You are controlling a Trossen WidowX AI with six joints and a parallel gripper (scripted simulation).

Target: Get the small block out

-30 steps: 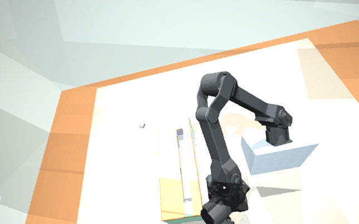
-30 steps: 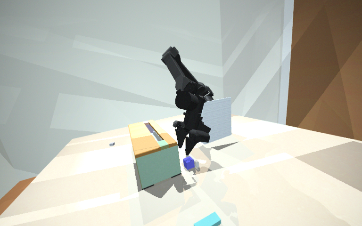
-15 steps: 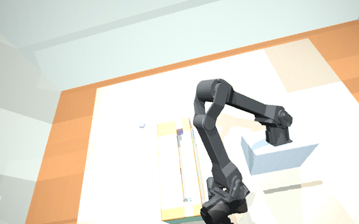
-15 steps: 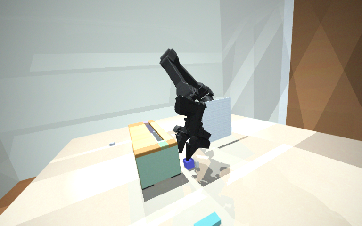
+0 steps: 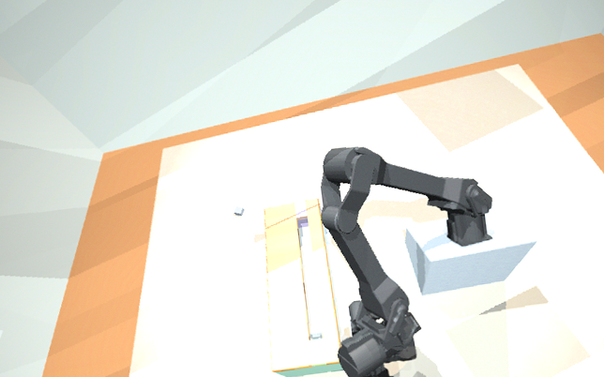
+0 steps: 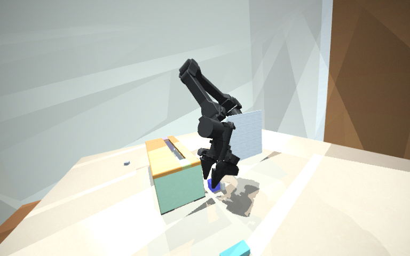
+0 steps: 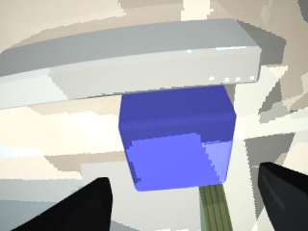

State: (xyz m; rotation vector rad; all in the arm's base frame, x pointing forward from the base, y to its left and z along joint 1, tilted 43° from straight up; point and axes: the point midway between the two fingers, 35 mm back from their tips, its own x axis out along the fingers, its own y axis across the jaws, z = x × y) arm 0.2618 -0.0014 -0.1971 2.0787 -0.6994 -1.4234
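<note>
My gripper tip is 20 mm past the blue block and 10 mm above it. Also, from my gripper tip: cyan block (70 mm ahead, 200 mm to the left, 20 mm below); then grey piece (230 mm ahead, 480 mm to the right, 20 mm below); then long box (40 mm ahead, 180 mm to the right, 30 mm above).
</note>
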